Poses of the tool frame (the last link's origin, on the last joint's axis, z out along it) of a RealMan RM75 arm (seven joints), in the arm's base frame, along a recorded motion.
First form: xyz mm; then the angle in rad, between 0 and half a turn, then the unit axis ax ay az.
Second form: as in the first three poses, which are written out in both.
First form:
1: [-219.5, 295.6, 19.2, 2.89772, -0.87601, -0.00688, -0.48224]
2: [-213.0, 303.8, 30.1, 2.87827, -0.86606, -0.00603, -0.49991]
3: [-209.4, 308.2, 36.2, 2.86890, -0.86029, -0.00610, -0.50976]
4: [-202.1, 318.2, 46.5, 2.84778, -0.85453, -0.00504, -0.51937]
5: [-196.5, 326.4, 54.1, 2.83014, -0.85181, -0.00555, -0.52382]
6: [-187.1, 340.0, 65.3, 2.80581, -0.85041, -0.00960, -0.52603]
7: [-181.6, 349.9, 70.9, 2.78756, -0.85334, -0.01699, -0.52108]
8: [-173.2, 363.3, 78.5, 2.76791, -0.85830, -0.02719, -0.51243]
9: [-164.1, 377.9, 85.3, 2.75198, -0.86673, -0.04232, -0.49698]
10: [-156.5, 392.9, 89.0, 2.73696, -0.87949, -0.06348, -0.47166]
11: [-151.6, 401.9, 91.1, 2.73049, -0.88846, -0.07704, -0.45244]
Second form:
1: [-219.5, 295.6, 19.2, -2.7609, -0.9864, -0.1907]
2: [-213.0, 303.8, 30.1, -2.7082, -1.0208, -0.2314]
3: [-209.4, 308.2, 36.2, -2.6795, -1.0402, -0.2537]
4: [-202.1, 318.2, 46.5, -2.6276, -1.0554, -0.2922]
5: [-196.5, 326.4, 54.1, -2.5914, -1.0606, -0.3150]
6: [-187.1, 340.0, 65.3, -2.5543, -1.0610, -0.3286]
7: [-181.6, 349.9, 70.9, -2.5466, -1.0504, -0.3118]
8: [-173.2, 363.3, 78.5, -2.5474, -1.0337, -0.2812]
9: [-164.1, 377.9, 85.3, -2.5707, -1.0071, -0.2230]
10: [-156.5, 392.9, 89.0, -2.6111, -0.9634, -0.1380]
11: [-151.6, 401.9, 91.1, -2.6390, -0.9294, -0.0830]
